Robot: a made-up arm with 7 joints.
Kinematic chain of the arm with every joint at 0, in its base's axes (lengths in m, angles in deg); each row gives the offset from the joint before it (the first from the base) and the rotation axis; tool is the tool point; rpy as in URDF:
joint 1: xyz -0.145 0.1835 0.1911 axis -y
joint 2: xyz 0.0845 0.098 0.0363 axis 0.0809 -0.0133 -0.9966
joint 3: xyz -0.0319 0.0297 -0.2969 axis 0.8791 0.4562 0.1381
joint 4: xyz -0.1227 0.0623 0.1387 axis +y
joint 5: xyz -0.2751 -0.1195 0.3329 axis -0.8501 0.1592 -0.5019
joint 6: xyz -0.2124 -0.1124 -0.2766 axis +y
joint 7: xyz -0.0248 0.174 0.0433 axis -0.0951 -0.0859 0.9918
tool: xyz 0.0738 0.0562 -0.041 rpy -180 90 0
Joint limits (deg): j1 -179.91..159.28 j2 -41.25..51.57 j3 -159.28..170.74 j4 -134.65..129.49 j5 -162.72..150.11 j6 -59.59..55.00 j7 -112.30..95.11
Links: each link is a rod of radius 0.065 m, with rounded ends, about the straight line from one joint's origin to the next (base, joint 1, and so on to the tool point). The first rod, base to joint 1, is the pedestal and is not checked.
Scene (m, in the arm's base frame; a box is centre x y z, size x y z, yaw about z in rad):
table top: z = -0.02
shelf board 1: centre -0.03 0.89 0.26 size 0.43 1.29 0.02 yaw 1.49
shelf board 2: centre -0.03 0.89 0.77 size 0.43 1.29 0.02 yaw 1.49
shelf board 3: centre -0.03 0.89 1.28 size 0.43 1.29 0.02 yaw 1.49
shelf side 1: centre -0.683 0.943 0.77 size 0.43 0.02 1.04 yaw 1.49
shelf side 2: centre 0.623 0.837 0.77 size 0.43 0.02 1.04 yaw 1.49
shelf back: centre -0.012 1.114 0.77 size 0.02 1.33 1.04 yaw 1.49
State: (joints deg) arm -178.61 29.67 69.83 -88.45 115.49 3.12 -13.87
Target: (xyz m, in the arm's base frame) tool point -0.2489 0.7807 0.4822
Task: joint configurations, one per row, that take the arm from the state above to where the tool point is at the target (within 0.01 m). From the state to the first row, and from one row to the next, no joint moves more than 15 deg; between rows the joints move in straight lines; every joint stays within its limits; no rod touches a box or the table.
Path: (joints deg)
1: -170.63 38.40 84.28 -97.23 106.93 -0.46 -10.71
2: -162.64 47.14 98.73 -106.01 98.36 -4.05 -7.54

